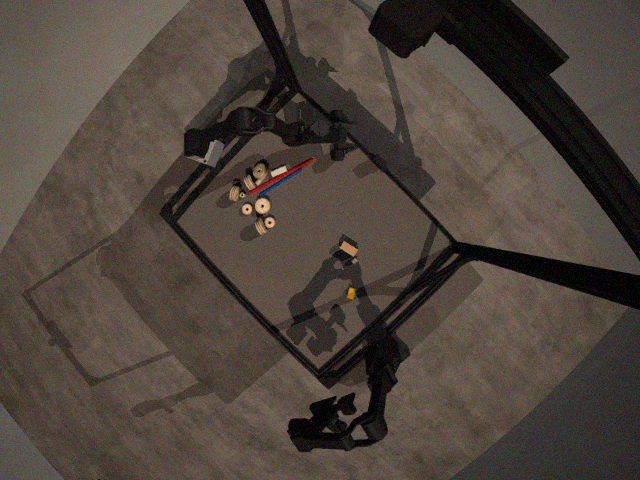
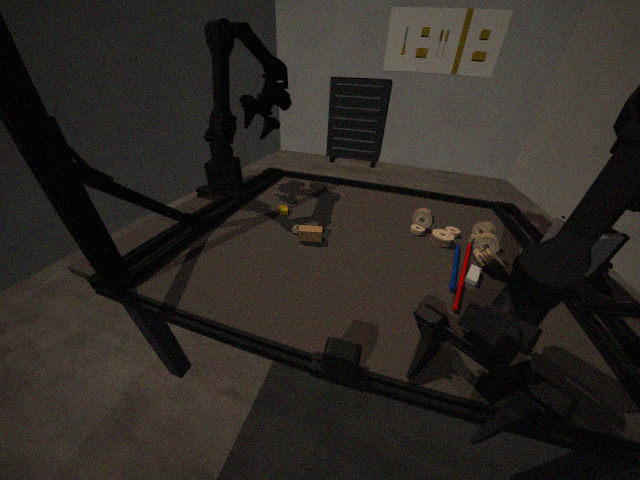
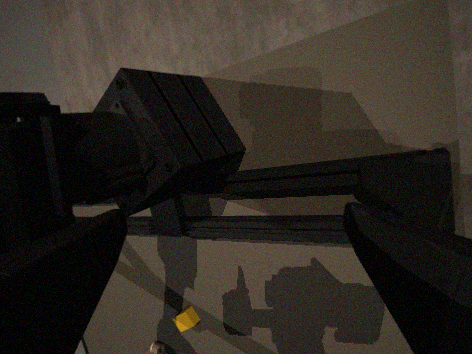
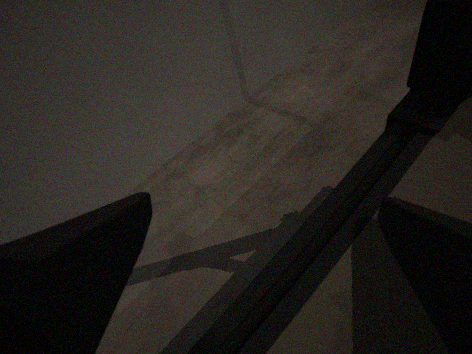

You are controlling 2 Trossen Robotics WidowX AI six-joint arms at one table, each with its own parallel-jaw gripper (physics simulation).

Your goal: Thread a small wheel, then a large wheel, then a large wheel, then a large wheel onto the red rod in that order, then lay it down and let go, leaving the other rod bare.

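Frame: origin at the left arm's base, x back, y right, z up, level; centimetres.
Seen in the pictures: left gripper, between the fingertips: [image 1: 345,395] [image 2: 253,134] [image 3: 236,216]; right gripper, between the fingertips: [image 1: 357,135] [image 2: 436,407] [image 4: 265,205]; left arm's base, origin of its link: [image 1: 384,367] [image 2: 222,160] [image 3: 122,149]; right arm's base, origin of its link: [image 1: 200,147].
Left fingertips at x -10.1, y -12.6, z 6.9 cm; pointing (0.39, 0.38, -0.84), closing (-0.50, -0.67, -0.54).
Observation:
Pixels of each thing's top centre, then the offset from my left fingertips to it.
- red rod, centre of its top: [image 2: 464,269] [image 1: 280,176] dx -51.0, dy +64.0, dz -16.7 cm
- bare blue rod, centre of its top: [image 2: 456,263] [image 1: 280,182] dx -50.3, dy +61.8, dz -16.7 cm
- large wheel, centre of its top: [image 2: 443,234] [image 1: 262,205] dx -53.2, dy +51.2, dz -15.6 cm
- white block, centre of its top: [image 2: 474,272] [image 1: 278,171] dx -52.2, dy +65.4, dz -16.5 cm
- tan box, centre of its top: [image 2: 310,228] [image 1: 348,248] dx -17.7, dy +47.7, dz -14.7 cm
- yellow block, centre of its top: [image 3: 182,322] [image 2: 283,207] [image 1: 351,293] dx -10.8, dy +32.4, dz -16.2 cm
The red rod [image 1: 281,176] [image 2: 462,276] lies bare on the table beside the bare blue rod [image 1: 280,181] [image 2: 455,267]. Near their ends, a large wheel [image 1: 257,202] [image 2: 438,239] lies flat, with small wheels [image 1: 245,211] [image 1: 272,225] close by. Several more large wheels [image 1: 234,193] [image 1: 260,226] [image 2: 422,214] sit around them, some upright or tilted. My right gripper [image 1: 351,134] [image 2: 443,409] [image 4: 265,205] is open and empty, above the table edge beyond the rods' other end. My left gripper [image 1: 341,400] [image 2: 254,132] [image 3: 236,216] is open and empty, raised outside the table frame.
A white block [image 1: 279,171] [image 2: 473,275] lies beside the red rod. A tan box [image 1: 348,248] [image 2: 310,233] and a yellow block [image 1: 351,293] [image 2: 283,210] [image 3: 186,319] lie toward the left arm. A black frame [image 1: 272,328] borders the table.

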